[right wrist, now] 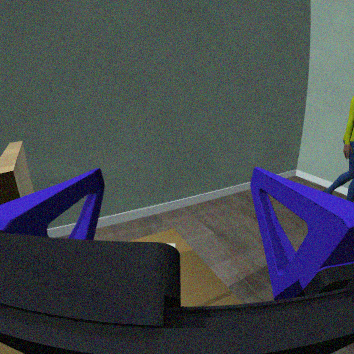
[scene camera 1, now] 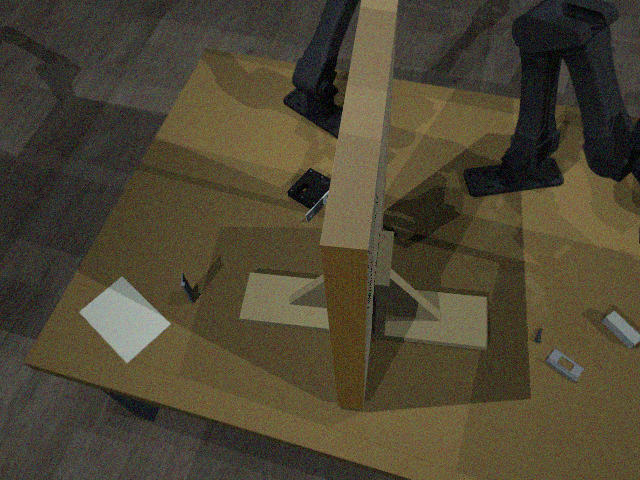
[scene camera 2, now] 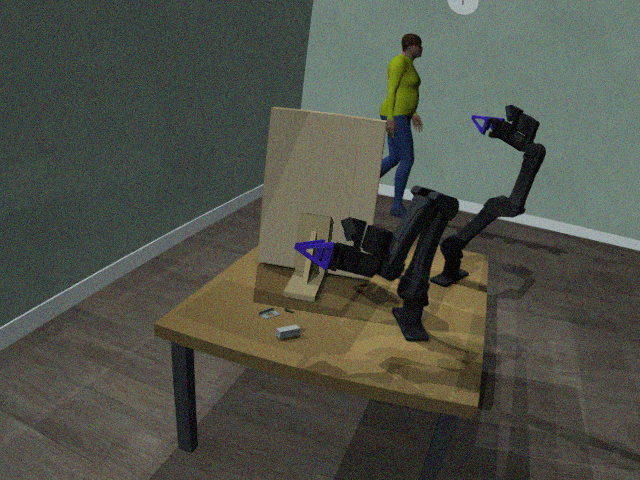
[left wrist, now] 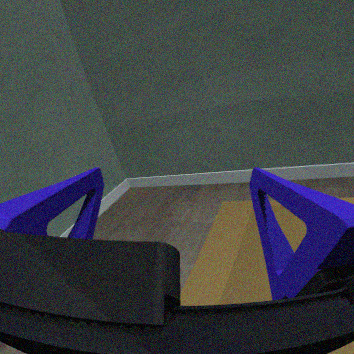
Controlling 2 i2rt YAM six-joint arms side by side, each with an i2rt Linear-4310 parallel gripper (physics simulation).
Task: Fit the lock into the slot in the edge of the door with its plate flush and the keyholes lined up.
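Frame: origin at the left arm's base, x down, y left, z ahead, level; metres.
Seen in the pictures: left gripper, between the fingertips: (scene camera 2: 297,246) (left wrist: 176,175); right gripper, between the fingertips: (right wrist: 176,175) (scene camera 2: 478,117); left arm's base, origin of its link: (scene camera 1: 512,178) (scene camera 2: 409,325); right arm's base, origin of its link: (scene camera 1: 321,113) (scene camera 2: 449,277).
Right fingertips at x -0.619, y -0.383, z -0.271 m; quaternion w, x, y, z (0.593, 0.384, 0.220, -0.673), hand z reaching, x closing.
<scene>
Pixels of each thing's top centre, then the offset from my right fingertips to it. "pt": a spot on its surface instead.
- door, centre of its top: (scene camera 1: 365,96) (right wrist: 10,152) (scene camera 2: 329,113) dx +0.058, dy +0.012, dz +0.534 m
- lock, centre of its top: (scene camera 1: 312,185) dx +0.593, dy -0.049, dz +0.238 m
- black case with a thin metal plate, a spot on its surface: (scene camera 1: 315,207) pt dx +0.596, dy -0.049, dz +0.294 m
- white block, centre of its top: (scene camera 1: 624,327) (scene camera 2: 288,328) dx +0.597, dy +0.468, dz +0.642 m
- grey holed plate, centre of its top: (scene camera 1: 566,363) (scene camera 2: 269,311) dx +0.609, dy +0.350, dz +0.689 m
- small dark piece, centre of its top: (scene camera 1: 539,334) dx +0.609, dy +0.323, dz +0.629 m
- white sheet, centre of its top: (scene camera 1: 124,317) dx +0.618, dy -0.450, dz +0.479 m
- dark part, centre of its top: (scene camera 1: 182,279) dx +0.543, dy -0.316, dz +0.453 m
The door (scene camera 1: 356,170) (scene camera 2: 330,155) (right wrist: 24,172) stands upright across the table. Its edge slot and keyhole do not show. The lock (scene camera 1: 307,187), a black case with a thin metal plate (scene camera 1: 315,207), lies on the table left of the door in scene camera 1, partly hidden by it. The lock does not show in scene camera 2. My left gripper (scene camera 2: 312,251) (left wrist: 176,175) is open and empty, raised above the table near the door's foot in scene camera 2. My right gripper (scene camera 2: 483,121) (right wrist: 176,175) is open and empty, high up and well apart from the lock.
Wooden feet (scene camera 1: 452,315) (scene camera 2: 299,289) support the door. A white block (scene camera 1: 620,329) (scene camera 2: 287,333), a grey holed plate (scene camera 1: 577,371) and a small dark piece (scene camera 1: 538,335) lie to the right. A white sheet (scene camera 1: 125,320) and a dark part (scene camera 1: 189,290) are at left. A person (scene camera 2: 400,93) is beyond.
</scene>
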